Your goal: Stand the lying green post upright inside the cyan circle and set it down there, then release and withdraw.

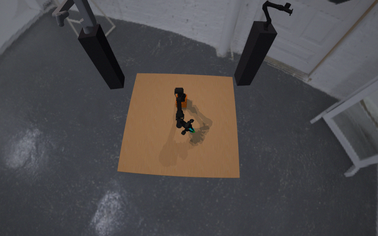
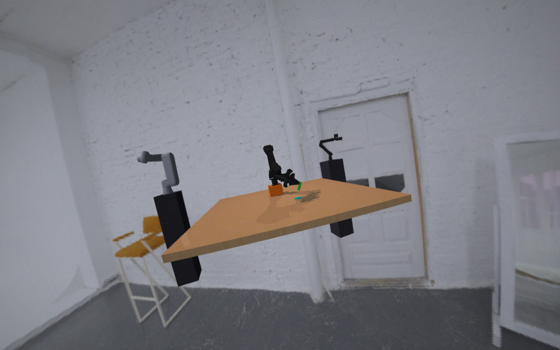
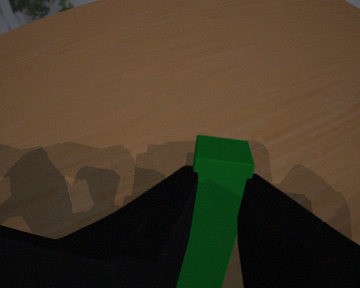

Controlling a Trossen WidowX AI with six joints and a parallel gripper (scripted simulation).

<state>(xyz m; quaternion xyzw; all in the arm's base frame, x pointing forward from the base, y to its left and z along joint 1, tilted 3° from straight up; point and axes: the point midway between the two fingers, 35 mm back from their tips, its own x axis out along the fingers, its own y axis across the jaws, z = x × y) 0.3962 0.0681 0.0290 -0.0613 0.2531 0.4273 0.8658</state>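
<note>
Right now the cyan circle is 12 cm below my gripper tip, 6 cm behind it and 1 cm to the right of it. Also, from my gripper tip: green post: 2 cm below, 1 cm behind.
</note>
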